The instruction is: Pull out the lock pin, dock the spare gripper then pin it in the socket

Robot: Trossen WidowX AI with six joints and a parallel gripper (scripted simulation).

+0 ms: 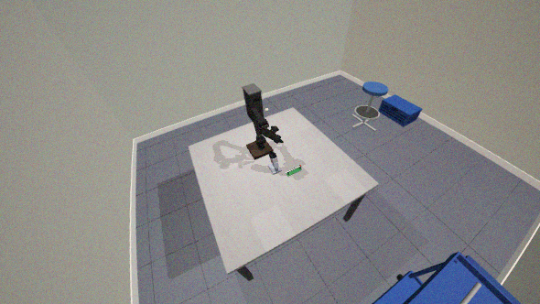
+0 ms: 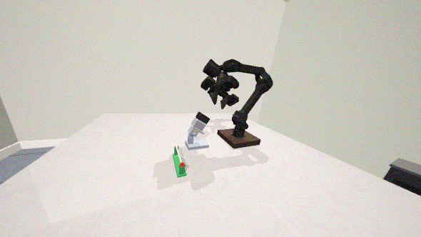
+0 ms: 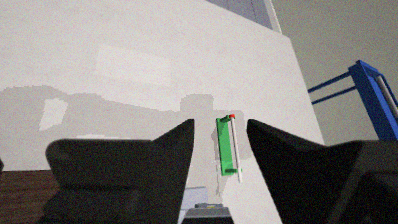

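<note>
My gripper tip is now 21 cm above the green pin rest and 16 cm short of it. The rest, counted from my gripper tip: spare gripper: 12 cm below, 11 cm to the right, 3 cm ahead; then socket: 19 cm below, 11 cm to the right, 4 cm ahead.
</note>
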